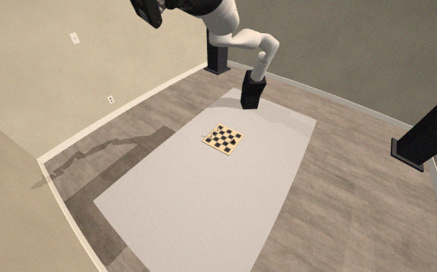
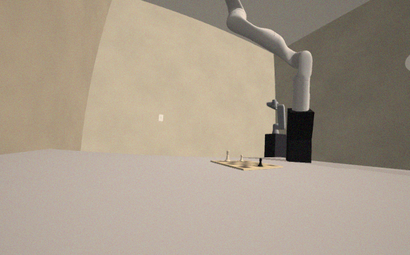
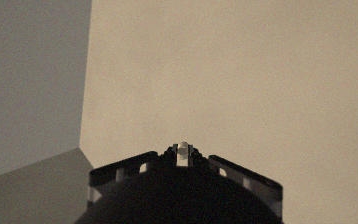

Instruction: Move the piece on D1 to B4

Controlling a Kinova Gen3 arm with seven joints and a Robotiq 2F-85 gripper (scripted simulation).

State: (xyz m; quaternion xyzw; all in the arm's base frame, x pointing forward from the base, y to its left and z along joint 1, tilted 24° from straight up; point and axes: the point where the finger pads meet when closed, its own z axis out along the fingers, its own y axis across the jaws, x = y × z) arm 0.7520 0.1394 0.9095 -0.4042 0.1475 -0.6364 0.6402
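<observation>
Now: hand 88 cm above the chessboard, 54 cm past it and 36 cm to the left of it. From my hand the other things lie so: black chess piece 87 cm below, 56 cm behind, 28 cm to the right; white chess piece 1 cm to the left, 1 cm ahead.
</observation>
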